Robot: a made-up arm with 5 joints. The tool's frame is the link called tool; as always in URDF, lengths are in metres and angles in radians. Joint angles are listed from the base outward. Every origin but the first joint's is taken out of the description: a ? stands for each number. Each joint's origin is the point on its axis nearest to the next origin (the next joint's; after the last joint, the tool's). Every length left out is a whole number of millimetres.
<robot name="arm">
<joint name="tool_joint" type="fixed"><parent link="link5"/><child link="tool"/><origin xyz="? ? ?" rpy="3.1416 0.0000 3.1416"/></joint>
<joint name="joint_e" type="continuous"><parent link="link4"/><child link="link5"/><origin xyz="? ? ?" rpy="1.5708 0.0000 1.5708"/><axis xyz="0 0 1"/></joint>
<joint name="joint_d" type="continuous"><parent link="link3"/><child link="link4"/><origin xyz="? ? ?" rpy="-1.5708 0.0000 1.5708"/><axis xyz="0 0 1"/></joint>
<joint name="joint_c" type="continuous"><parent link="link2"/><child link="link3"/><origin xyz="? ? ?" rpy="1.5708 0.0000 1.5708"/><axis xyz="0 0 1"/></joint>
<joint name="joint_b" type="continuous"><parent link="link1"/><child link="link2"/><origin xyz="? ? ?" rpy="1.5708 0.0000 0.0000"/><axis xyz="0 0 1"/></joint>
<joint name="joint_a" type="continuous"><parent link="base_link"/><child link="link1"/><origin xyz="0.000 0.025 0.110" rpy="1.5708 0.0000 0.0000"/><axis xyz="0 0 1"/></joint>
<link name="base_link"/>
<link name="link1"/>
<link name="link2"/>
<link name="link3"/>
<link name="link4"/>
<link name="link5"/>
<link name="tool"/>
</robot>
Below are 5 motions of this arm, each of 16 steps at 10 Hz.
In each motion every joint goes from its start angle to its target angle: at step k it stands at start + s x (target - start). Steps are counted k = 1, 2, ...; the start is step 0. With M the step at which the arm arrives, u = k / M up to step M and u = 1 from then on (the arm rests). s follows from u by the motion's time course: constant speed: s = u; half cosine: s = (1 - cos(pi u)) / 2; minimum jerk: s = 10 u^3 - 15 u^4 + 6 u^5.
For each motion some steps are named. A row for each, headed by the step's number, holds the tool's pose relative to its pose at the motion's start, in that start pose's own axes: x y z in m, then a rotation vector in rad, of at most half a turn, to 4 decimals.
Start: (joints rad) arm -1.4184 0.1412 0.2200 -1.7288 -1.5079
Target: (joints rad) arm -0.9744 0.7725 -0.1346 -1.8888 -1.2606
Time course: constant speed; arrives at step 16
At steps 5, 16:
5: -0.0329 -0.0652 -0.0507 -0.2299 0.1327 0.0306
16: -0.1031 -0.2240 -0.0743 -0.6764 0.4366 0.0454

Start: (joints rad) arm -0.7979 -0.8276 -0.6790 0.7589 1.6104
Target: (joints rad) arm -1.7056 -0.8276 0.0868 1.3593 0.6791
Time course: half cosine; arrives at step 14
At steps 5, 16:
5: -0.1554 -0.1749 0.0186 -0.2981 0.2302 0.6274
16: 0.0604 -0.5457 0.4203 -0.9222 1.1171 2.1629

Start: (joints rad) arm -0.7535 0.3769 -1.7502 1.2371 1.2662
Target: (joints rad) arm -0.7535 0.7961 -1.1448 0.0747 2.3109
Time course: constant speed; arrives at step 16
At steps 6, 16:
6: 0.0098 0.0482 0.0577 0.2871 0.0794 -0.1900
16: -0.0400 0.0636 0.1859 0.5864 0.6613 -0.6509

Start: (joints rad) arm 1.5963 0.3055 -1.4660 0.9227 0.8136
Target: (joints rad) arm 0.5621 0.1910 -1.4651 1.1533 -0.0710
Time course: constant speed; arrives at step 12
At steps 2, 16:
2: 0.0229 -0.0728 -0.0062 -0.1459 -0.0834 0.2042
16: 0.2136 -0.4447 0.1921 -1.0627 -0.1748 1.0965

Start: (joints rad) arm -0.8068 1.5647 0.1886 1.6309 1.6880
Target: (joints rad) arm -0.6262 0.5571 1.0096 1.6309 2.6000
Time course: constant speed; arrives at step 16
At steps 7, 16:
7: 0.3052 -0.0280 0.0517 0.0030 -0.4649 0.0131
16: 0.6061 -0.0094 0.3174 0.0940 -1.0531 0.0326

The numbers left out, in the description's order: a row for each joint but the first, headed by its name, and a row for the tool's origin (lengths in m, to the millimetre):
tool: 0.010 0.217 0.000
joint_e: 0.386 0.086 0.000
joint_d: -0.042 0.098 0.000
joint_c: -0.284 0.022 0.000
joint_b: 0.159 0.155 0.000

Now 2 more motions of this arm.
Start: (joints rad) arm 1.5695 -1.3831 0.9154 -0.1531 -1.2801
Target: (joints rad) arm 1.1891 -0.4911 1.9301 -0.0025 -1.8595
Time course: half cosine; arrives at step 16
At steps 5, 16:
5: 0.1928 -0.0282 -0.0275 -0.0572 -0.3066 -0.0359
16: 0.6692 -0.3864 0.1662 -0.7578 -1.1947 0.0015

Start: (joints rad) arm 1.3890 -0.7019 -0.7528 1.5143 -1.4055
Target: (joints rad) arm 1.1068 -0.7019 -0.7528 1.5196 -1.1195
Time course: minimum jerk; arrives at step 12
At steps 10, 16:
10: -0.0650 0.0324 0.0577 0.1100 0.1730 -0.0917
16: -0.0674 0.0331 0.0599 0.1131 0.1800 -0.0950

